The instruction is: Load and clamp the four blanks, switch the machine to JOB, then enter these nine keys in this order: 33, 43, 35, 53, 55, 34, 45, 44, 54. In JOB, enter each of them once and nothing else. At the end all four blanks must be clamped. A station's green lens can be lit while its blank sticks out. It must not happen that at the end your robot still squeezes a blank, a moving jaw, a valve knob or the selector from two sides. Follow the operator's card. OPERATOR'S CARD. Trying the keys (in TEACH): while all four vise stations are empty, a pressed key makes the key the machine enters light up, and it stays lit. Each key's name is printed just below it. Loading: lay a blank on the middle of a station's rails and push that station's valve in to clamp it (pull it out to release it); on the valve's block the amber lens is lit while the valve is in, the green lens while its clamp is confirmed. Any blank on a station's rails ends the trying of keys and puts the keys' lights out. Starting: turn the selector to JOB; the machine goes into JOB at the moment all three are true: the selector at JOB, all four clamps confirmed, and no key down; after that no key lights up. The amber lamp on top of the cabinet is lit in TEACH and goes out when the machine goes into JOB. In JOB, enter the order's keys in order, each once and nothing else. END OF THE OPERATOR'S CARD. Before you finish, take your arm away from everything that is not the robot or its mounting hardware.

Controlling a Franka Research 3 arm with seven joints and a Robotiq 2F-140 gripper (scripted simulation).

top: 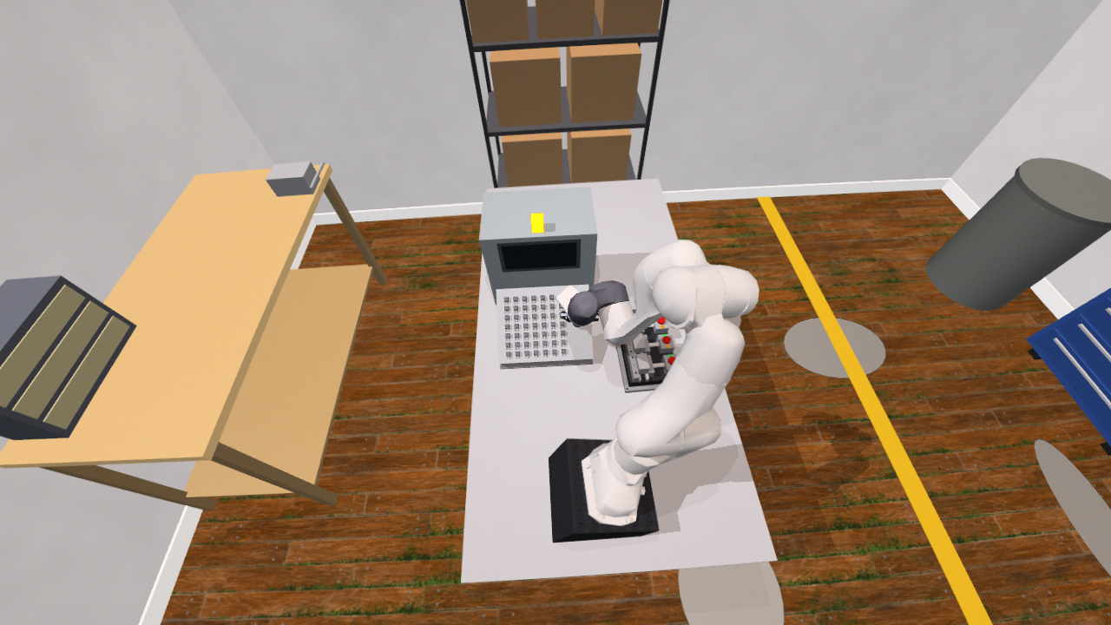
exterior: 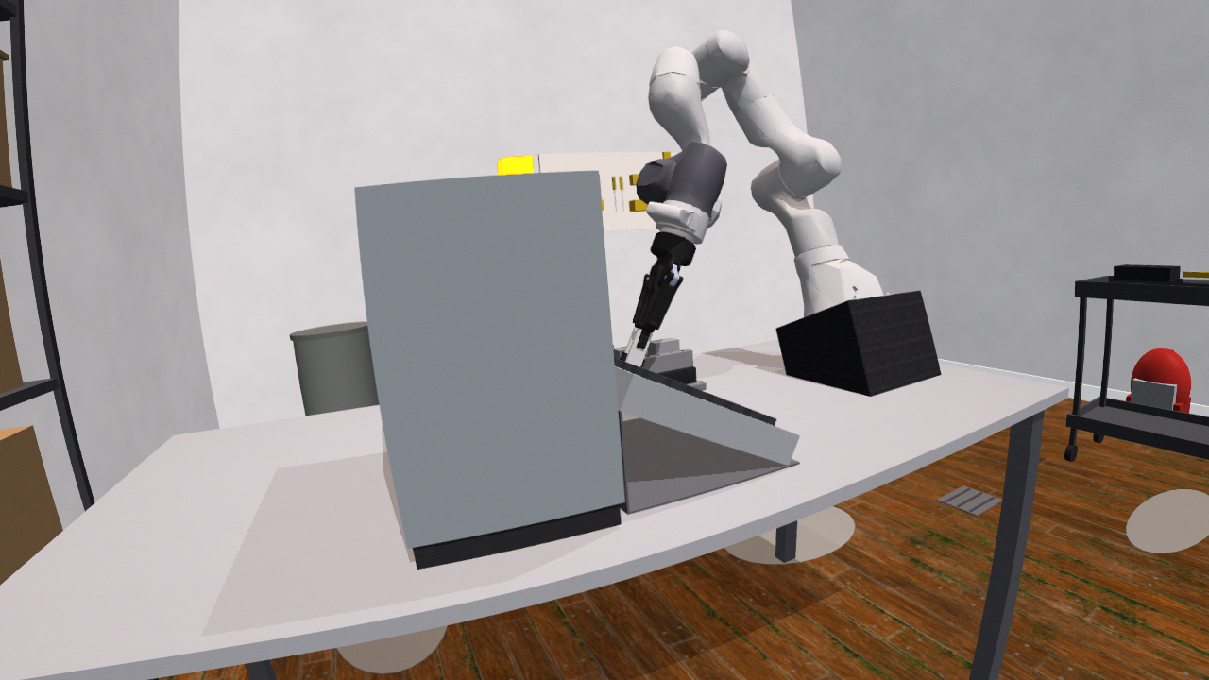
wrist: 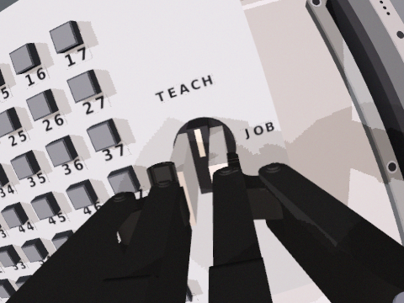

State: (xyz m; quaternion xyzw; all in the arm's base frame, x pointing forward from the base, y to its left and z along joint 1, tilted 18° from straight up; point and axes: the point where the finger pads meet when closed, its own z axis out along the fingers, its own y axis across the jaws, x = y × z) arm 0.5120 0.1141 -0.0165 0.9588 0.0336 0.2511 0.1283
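Now: hand 20 mm short of the selector knob and 20 mm above it. Also, from my hand: keypad: 120 mm to the left, 70 mm below, 20 mm ahead.
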